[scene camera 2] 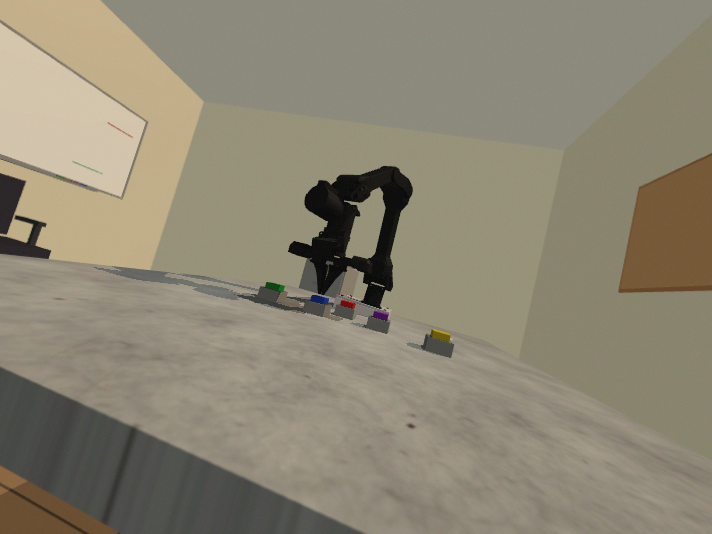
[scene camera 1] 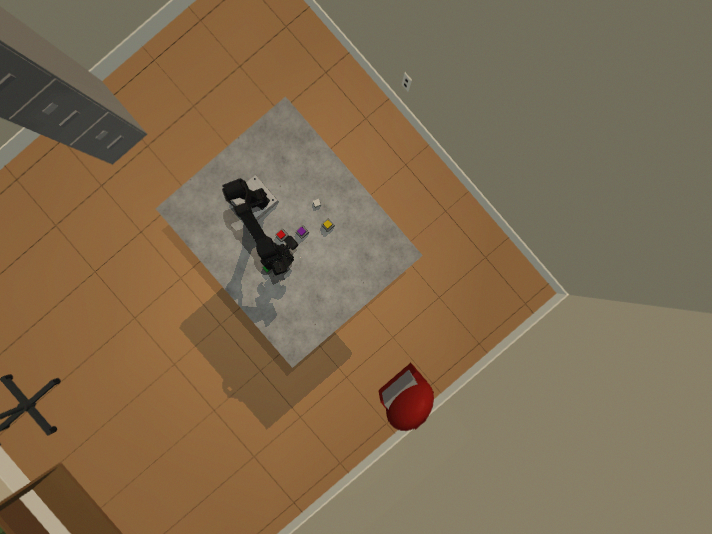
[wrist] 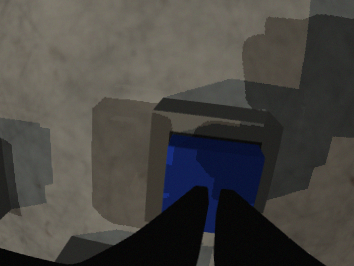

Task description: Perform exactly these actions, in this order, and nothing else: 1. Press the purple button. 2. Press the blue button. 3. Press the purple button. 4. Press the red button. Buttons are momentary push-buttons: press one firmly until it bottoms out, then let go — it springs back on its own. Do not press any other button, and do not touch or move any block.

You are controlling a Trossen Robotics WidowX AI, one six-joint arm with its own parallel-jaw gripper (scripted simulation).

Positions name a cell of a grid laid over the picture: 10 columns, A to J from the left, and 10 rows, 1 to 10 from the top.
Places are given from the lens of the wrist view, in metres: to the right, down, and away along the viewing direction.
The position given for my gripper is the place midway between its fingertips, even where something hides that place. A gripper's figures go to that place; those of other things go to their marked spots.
my gripper (wrist: F8): 0.01, 0.02, 0.09
blue button (wrist: F7): 0.00, 0.01, 0.09
